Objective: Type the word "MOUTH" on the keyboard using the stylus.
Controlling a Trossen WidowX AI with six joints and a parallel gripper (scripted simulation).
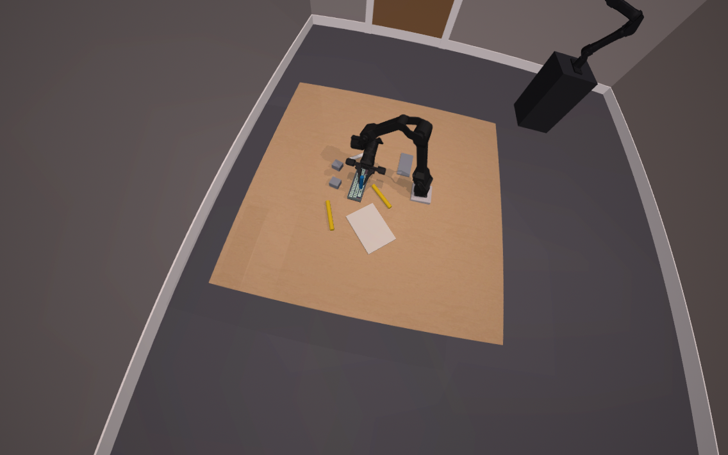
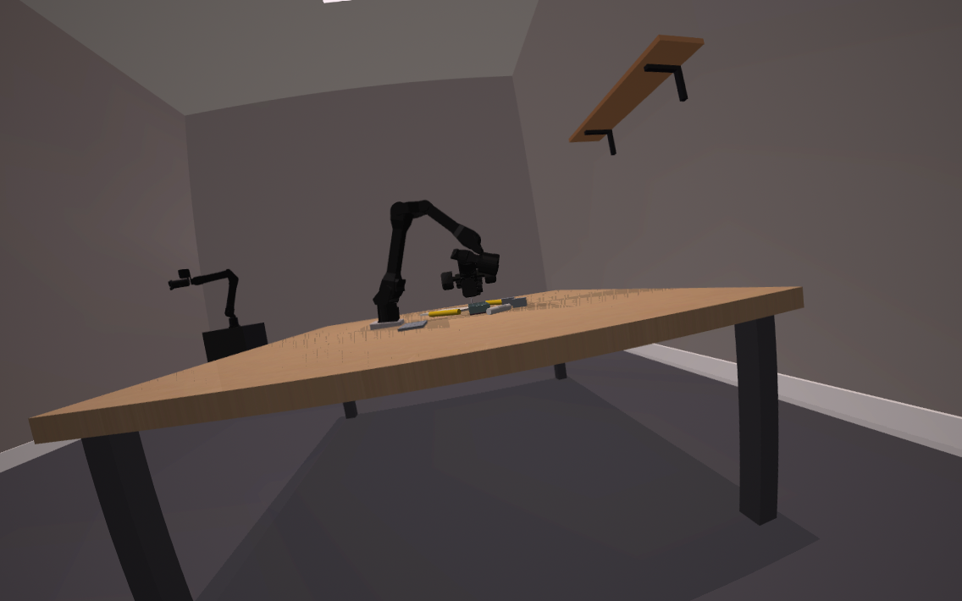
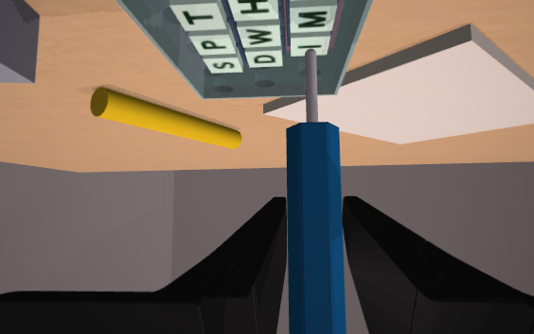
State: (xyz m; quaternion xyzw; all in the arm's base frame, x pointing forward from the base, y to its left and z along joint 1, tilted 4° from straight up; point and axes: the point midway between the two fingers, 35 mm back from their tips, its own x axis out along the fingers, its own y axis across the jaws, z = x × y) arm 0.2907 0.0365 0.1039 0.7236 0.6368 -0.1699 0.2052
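Now: the white cylinder 21 cm to the right of my gripper tip, 7 cm below it and 5 cm ahead of it. Also, from my gripper tip: grey block (13 cm ahead, 7 cm below, 3 cm to the right); yellow pencil (11 cm behind, 7 cm below); blue stylus (1 cm below).
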